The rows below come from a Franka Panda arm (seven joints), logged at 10 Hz.
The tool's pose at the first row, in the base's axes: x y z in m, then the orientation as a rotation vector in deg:
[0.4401, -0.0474, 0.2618, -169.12, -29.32, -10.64]
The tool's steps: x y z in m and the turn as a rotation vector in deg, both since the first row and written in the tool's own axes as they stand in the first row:
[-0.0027, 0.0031, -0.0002, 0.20, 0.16, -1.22]
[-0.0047, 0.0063, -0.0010, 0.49, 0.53, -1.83]
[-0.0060, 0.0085, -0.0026, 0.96, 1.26, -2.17]
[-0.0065, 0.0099, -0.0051, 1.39, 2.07, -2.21]
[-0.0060, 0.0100, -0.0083, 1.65, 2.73, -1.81]
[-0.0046, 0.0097, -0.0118, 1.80, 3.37, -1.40]
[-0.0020, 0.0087, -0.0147, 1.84, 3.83, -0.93]
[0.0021, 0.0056, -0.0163, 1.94, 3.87, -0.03]
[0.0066, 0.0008, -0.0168, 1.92, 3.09, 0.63]
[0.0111, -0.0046, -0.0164, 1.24, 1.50, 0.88]
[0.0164, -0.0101, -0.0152, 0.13, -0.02, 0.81]
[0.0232, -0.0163, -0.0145, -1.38, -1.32, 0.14]
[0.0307, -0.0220, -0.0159, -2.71, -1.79, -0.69]
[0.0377, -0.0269, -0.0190, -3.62, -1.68, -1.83]
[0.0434, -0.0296, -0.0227, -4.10, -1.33, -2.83]
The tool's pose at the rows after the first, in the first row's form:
[0.4386, -0.0512, 0.2612, -168.63, -31.10, -10.94]
[0.4378, -0.0550, 0.2614, -168.13, -31.93, -11.46]
[0.4371, -0.0577, 0.2625, -167.41, -32.30, -12.41]
[0.4369, -0.0596, 0.2647, -166.78, -32.22, -13.46]
[0.4371, -0.0600, 0.2679, -166.44, -31.52, -14.29]
[0.4380, -0.0598, 0.2716, -166.21, -30.82, -15.12]
[0.4398, -0.0585, 0.2749, -166.14, -30.06, -15.72]
[0.4424, -0.0545, 0.2775, -166.22, -28.73, -15.64]
[0.4449, -0.0487, 0.2792, -166.59, -27.87, -14.45]
[0.4473, -0.0421, 0.2801, -167.71, -27.75, -12.34]
[0.4505, -0.0351, 0.2803, -169.16, -28.11, -10.48]
[0.4548, -0.0270, 0.2813, -170.80, -29.36, -9.10]
[0.4597, -0.0194, 0.2844, -172.03, -30.75, -8.90]
[0.4643, -0.0131, 0.2891, -172.64, -32.51, -9.47]
[0.4683, -0.0093, 0.2938, -172.79, -34.02, -10.25]

